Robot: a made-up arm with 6 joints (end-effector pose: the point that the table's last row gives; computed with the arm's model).
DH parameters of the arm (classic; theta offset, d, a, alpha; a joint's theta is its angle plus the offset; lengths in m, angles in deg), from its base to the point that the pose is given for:
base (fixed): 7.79 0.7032 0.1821 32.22
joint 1: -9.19 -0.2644 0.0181 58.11
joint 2: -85.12 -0.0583 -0.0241 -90
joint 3: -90 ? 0.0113 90
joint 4: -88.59 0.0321 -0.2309 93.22
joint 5: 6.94 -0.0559 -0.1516 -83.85
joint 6: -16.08 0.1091 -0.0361 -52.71
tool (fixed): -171.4 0.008 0 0
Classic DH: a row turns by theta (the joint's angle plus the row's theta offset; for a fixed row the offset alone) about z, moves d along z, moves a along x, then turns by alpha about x.
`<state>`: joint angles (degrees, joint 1 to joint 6).
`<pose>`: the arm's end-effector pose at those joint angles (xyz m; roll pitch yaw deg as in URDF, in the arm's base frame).
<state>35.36 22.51 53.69 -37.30 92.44 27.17</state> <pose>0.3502 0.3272 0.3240 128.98 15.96 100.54</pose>
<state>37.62 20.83 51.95 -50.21 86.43 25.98</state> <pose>0.3684 0.2804 0.2657 136.79 17.98 91.97</pose>
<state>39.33 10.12 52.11 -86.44 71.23 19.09</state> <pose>0.2627 0.1020 0.0854 168.29 41.76 78.60</pose>
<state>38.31 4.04 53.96 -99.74 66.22 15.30</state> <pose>0.1485 0.0321 0.0519 -169.50 54.88 87.06</pose>
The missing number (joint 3, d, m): -0.1528
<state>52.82 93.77 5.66 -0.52 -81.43 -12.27</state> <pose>0.0369 -0.0130 0.3739 -118.78 18.95 -107.34</pose>
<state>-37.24 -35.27 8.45 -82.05 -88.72 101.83</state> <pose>0.2042 0.0293 0.7128 -19.40 56.27 -23.00</pose>
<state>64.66 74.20 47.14 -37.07 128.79 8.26</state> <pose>0.2447 0.4025 0.4868 65.57 35.98 109.92</pose>
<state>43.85 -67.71 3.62 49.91 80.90 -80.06</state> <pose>0.0582 0.4167 0.3249 -60.19 34.48 1.14</pose>
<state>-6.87 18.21 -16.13 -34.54 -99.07 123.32</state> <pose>0.0763 0.2110 0.6686 -61.71 29.28 37.96</pose>
